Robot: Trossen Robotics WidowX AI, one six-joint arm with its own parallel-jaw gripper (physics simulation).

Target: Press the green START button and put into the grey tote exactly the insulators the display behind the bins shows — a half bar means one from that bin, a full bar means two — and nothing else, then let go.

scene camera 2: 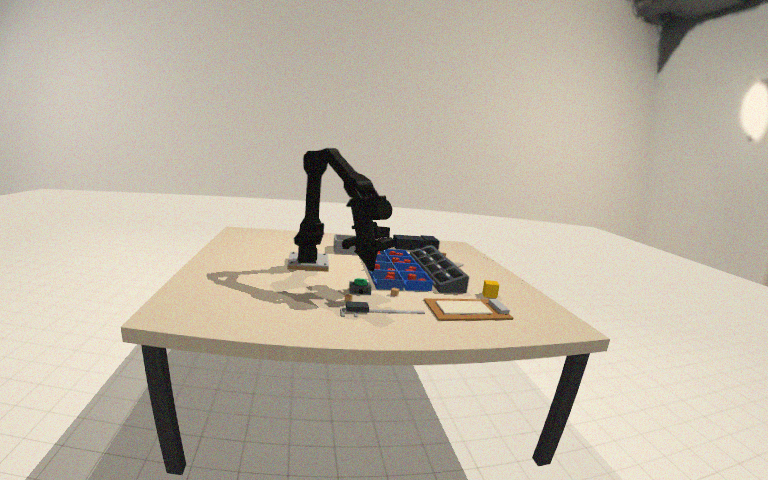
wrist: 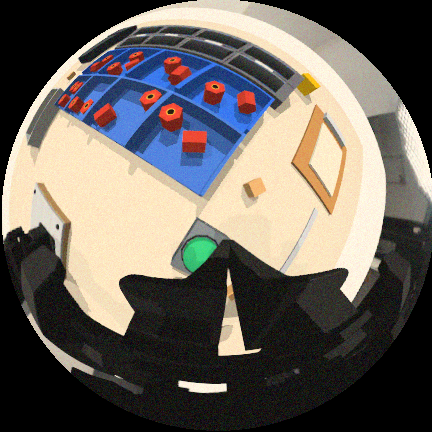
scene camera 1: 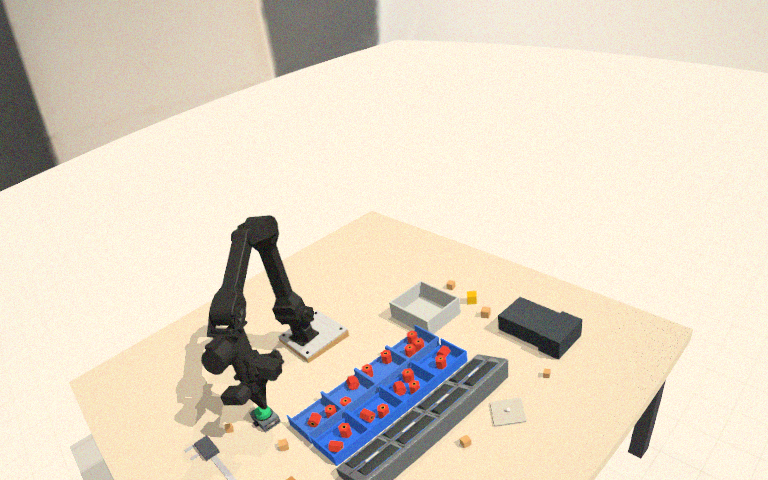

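Pixels of known places: gripper, fingertip midpoint: (scene camera 2: 372, 270) (wrist: 226, 244) (scene camera 1: 264, 408); arm's base, link origin: (scene camera 2: 306, 260) (wrist: 46, 244) (scene camera 1: 304, 336).
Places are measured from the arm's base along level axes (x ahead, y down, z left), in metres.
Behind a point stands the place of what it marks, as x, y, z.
Note:
The green START button (scene camera 1: 262, 412) {0.158, -0.018, -0.268} (scene camera 2: 360, 281) {0.145, -0.016, -0.279} (wrist: 199, 254) {0.152, -0.018, -0.259} stands on a small dark base. My gripper (scene camera 1: 263, 404) {0.181, -0.047, -0.267} (scene camera 2: 371, 268) {0.181, -0.047, -0.267} (wrist: 226, 244) {0.181, -0.047, -0.267} is shut and empty, its tips low beside or over the button; contact cannot be told. Blue bins (scene camera 1: 325, 446) (scene camera 2: 390, 285) {0.252, 0.008, -0.238} (wrist: 195, 175) {0.227, 0.016, -0.216} hold red insulators, such as one insulator (scene camera 1: 344, 430) (wrist: 171, 117) in a near bin. The dark grey display (scene camera 1: 453, 417) {0.531, -0.011, -0.012} (scene camera 2: 459, 284) {0.478, -0.008, -0.271} behind them has dark windows with thin pale streaks; no bar levels can be read. The grey tote (scene camera 1: 407, 315) {0.205, -0.017, 0.211} (wrist: 42, 120) shows a bare inside in scene camera 1.
A black box (scene camera 1: 538, 328) {0.549, -0.030, 0.327} stands past the tote. A caliper (scene camera 1: 206, 447) {0.117, 0.003, -0.424} (scene camera 2: 357, 307) {0.107, 0.005, -0.442} and a small wooden cube (scene camera 1: 283, 444) {0.260, 0.003, -0.292} (wrist: 254, 187) {0.250, 0.003, -0.286} lie near the button. A clipboard (scene camera 2: 433, 309) {0.330, 0.017, -0.428} (wrist: 306, 152) {0.377, 0.016, -0.357} and a yellow cube (scene camera 2: 491, 289) {0.576, -0.006, -0.321} (wrist: 308, 84) {0.562, -0.012, -0.300} are near the display's end.

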